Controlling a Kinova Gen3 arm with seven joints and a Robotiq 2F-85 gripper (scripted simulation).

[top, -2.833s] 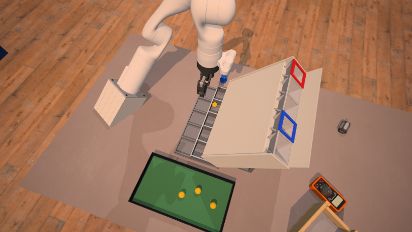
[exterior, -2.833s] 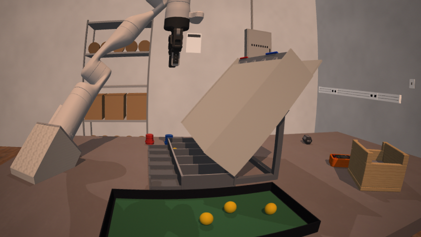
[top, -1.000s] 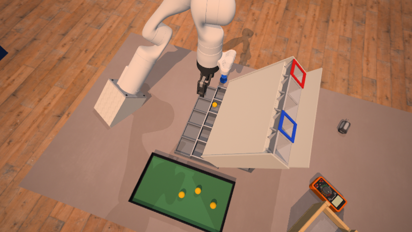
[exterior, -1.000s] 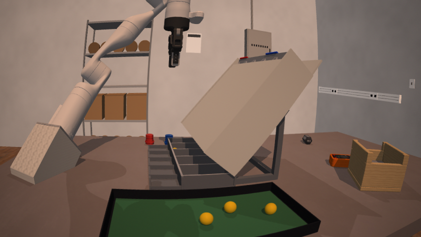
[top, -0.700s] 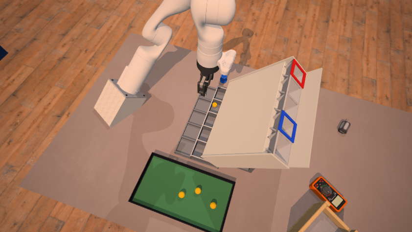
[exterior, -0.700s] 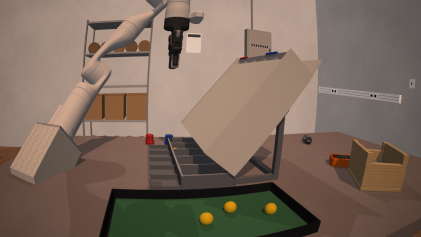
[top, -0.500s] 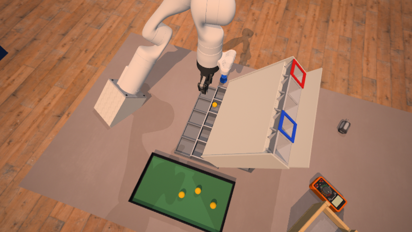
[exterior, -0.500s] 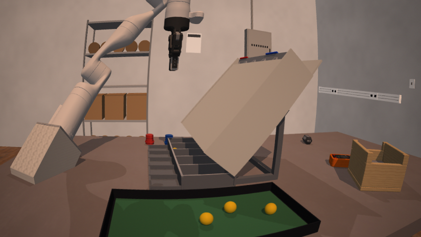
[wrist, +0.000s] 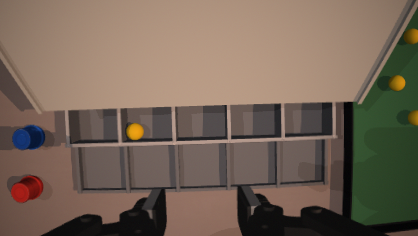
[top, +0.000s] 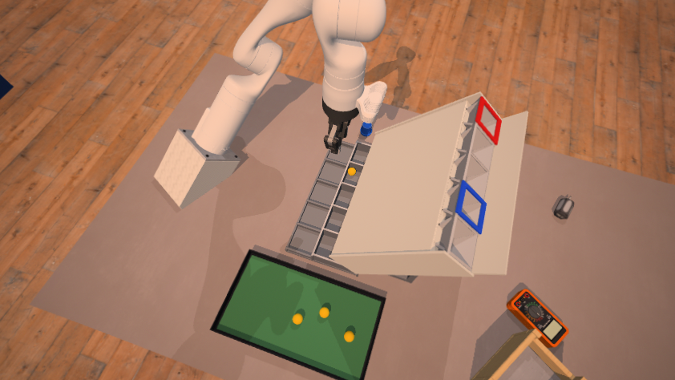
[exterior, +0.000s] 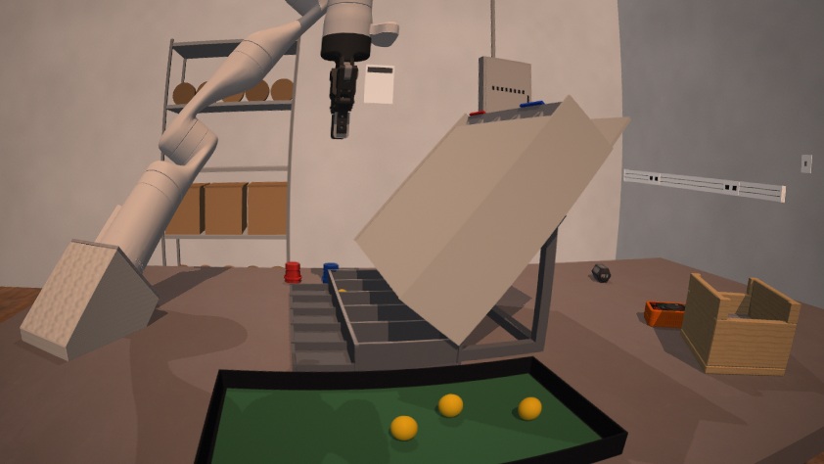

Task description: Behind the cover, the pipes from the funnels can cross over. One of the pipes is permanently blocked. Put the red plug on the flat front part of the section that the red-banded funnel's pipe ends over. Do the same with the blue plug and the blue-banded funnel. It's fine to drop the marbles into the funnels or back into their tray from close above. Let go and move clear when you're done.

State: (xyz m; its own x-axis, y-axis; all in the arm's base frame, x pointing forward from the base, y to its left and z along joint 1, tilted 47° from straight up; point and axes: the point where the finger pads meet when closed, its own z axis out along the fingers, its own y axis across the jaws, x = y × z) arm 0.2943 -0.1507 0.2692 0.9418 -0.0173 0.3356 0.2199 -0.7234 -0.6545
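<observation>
Right now the green marble tray is 320 mm to the right of my hand, 290 mm below it and 100 mm ahead of it. Round my hand: wooden box: 600 mm ahead, 250 mm below, 170 mm to the right; then beige cover: 150 mm ahead, 90 mm below, 30 mm to the left; then orange multimeter: 600 mm ahead, 280 mm below, 10 mm to the right.
</observation>
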